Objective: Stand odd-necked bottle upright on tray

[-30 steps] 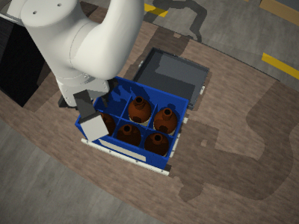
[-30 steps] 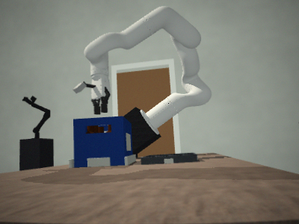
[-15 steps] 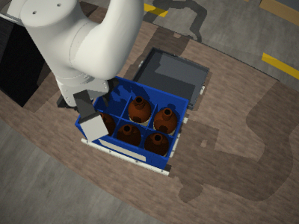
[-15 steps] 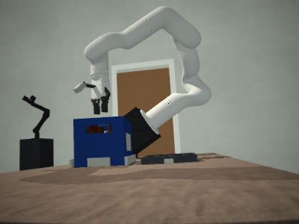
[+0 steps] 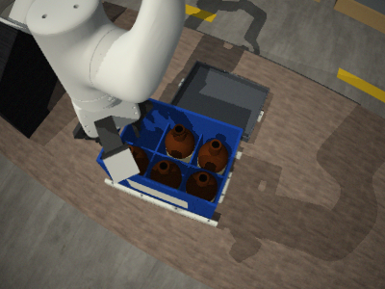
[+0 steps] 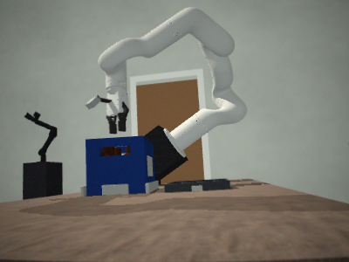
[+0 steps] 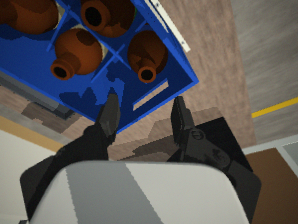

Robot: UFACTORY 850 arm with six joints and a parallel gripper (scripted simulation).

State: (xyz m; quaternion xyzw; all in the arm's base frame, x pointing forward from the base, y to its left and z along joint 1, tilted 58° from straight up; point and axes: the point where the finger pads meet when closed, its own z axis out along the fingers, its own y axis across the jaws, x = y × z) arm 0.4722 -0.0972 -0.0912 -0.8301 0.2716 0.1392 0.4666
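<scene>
Right now the blue crate is 16 cm below my hand, 8 cm ahead of it and 5 cm to the left of it. The rest, counted from my hand: dark grey tray 31 cm to the left, 23 cm below, 8 cm ahead.
</scene>
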